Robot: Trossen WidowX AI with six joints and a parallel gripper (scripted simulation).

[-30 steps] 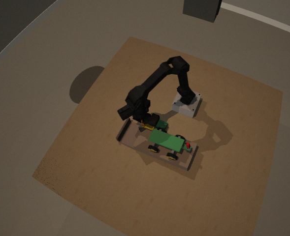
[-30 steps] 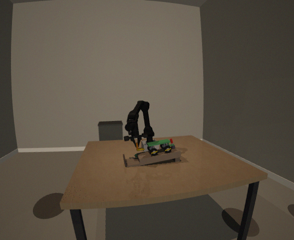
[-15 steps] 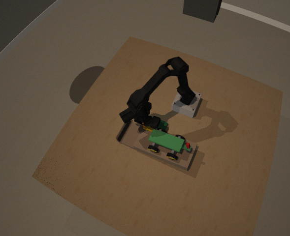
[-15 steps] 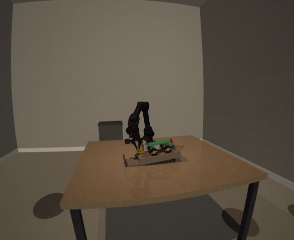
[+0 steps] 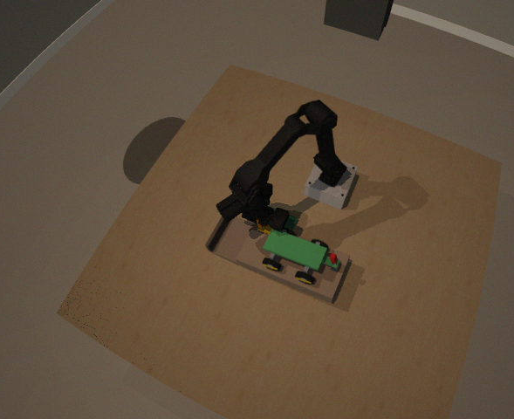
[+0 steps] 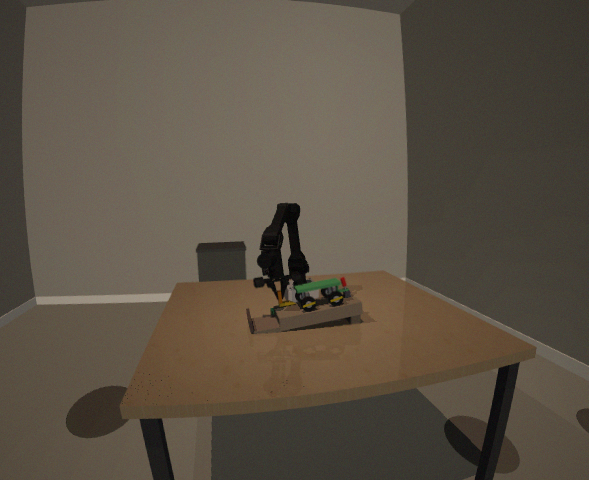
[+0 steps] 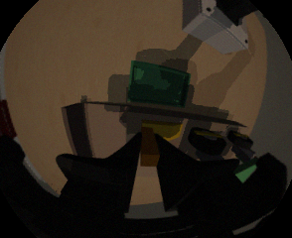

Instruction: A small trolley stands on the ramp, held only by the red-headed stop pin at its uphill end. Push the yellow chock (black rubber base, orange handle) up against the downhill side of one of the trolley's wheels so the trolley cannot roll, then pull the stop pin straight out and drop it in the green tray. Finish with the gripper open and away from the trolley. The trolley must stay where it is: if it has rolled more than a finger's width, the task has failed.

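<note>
Now: gripper tip 10 mm past the red-headed stop pin, 260 mm to the right of it and 50 mm below it. The rest, counted from my gripper tip: green tray: 70 mm behind, 20 mm to the left, 90 mm below; dark end wall: 80 mm ahead, 120 mm to the right, 60 mm below; yellow chock: 20 mm to the left.
</note>
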